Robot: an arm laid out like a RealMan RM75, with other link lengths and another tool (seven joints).
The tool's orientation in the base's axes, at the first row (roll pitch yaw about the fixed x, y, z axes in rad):
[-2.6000 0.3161 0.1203]
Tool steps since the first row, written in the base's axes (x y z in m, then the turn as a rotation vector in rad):
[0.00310 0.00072 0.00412 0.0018 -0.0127 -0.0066]
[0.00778 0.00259 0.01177 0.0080 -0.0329 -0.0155]
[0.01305 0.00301 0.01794 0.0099 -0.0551 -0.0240]
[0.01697 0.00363 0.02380 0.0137 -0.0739 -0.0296]
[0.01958 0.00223 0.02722 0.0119 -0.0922 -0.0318]
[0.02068 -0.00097 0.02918 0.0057 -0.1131 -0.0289]
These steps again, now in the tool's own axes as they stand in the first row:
[0.00173 -0.00282 -0.00402 0.0023 0.0142 -0.0013]
[0.00398 -0.00846 -0.01088 0.0086 0.0358 -0.0058]
[0.00708 -0.01214 -0.01743 0.0105 0.0591 -0.0101]
[0.00903 -0.01577 -0.02318 0.0137 0.0780 -0.0158]
[0.01027 -0.01638 -0.02749 0.0106 0.0951 -0.0222]
[0.01033 -0.01462 -0.03098 0.0015 0.1122 -0.0326]

